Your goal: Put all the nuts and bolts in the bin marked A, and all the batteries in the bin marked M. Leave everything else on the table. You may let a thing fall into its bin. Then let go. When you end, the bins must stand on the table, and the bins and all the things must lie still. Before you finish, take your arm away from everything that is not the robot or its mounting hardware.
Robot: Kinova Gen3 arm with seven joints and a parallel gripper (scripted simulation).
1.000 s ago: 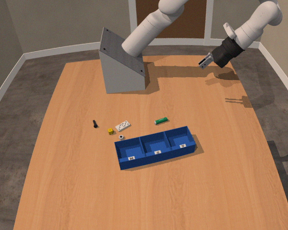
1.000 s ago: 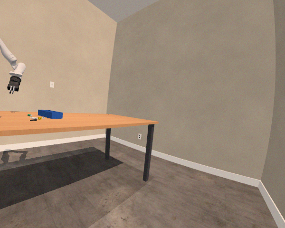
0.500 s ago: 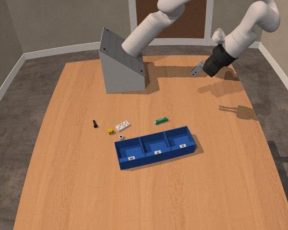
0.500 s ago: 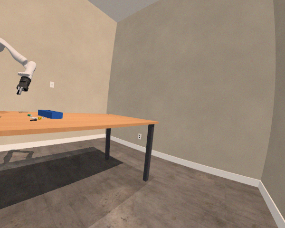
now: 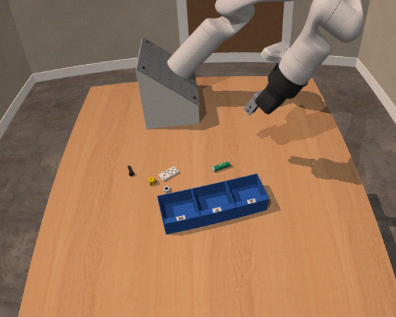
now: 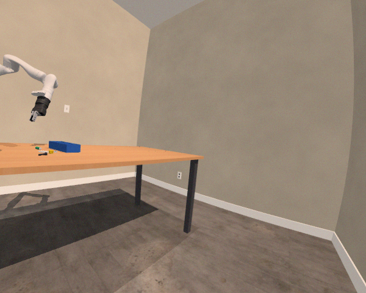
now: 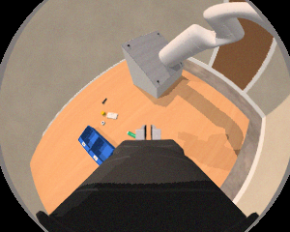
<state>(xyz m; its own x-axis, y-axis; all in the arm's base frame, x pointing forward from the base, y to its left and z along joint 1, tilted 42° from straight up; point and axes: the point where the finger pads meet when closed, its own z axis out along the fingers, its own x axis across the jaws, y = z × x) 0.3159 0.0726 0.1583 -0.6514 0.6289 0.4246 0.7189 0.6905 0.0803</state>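
Now: the blue three-compartment bin 15 cm ahead of my hand, 12 cm to the right of it and 16 cm below it. Also, from my hand: silver nut (8 cm ahead, 23 cm to the right, 18 cm below); green battery (2 cm ahead, 8 cm to the right, 17 cm below); white domino (2 cm ahead, 22 cm to the right, 18 cm below).
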